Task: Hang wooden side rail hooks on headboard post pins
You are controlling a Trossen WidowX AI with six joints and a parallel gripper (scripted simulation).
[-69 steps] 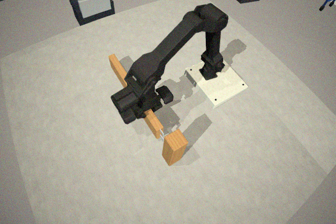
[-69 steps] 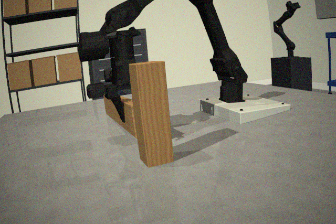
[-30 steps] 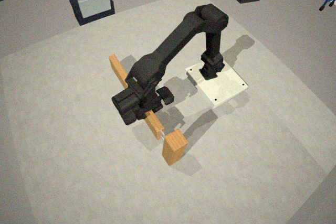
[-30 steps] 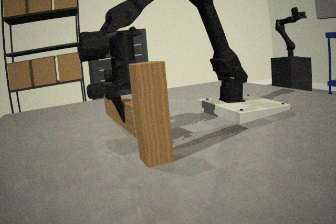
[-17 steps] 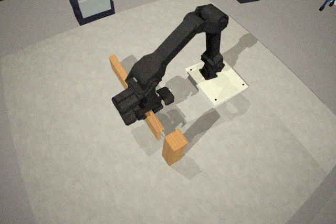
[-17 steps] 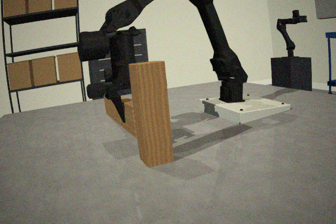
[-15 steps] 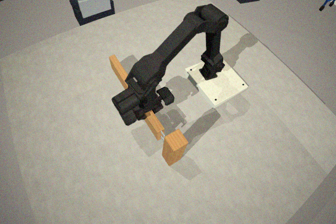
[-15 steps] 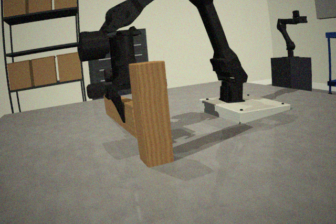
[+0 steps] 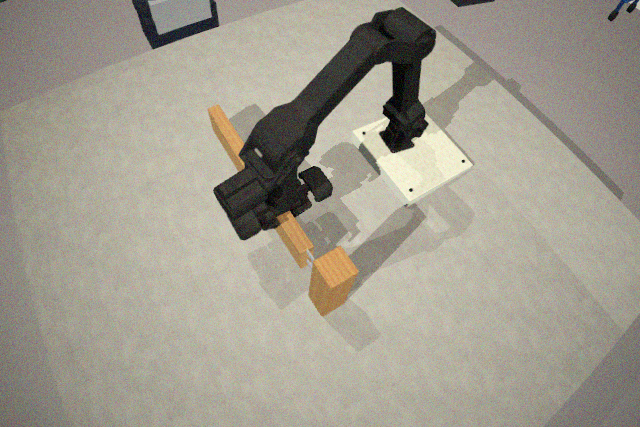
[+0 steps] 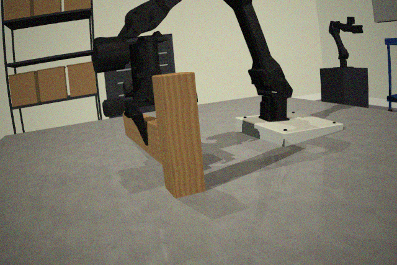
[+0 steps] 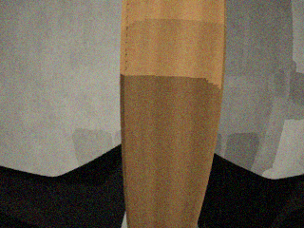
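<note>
Right now my gripper tip is 20 mm past the headboard post, 160 mm to the right of it and 40 mm below it.
</note>
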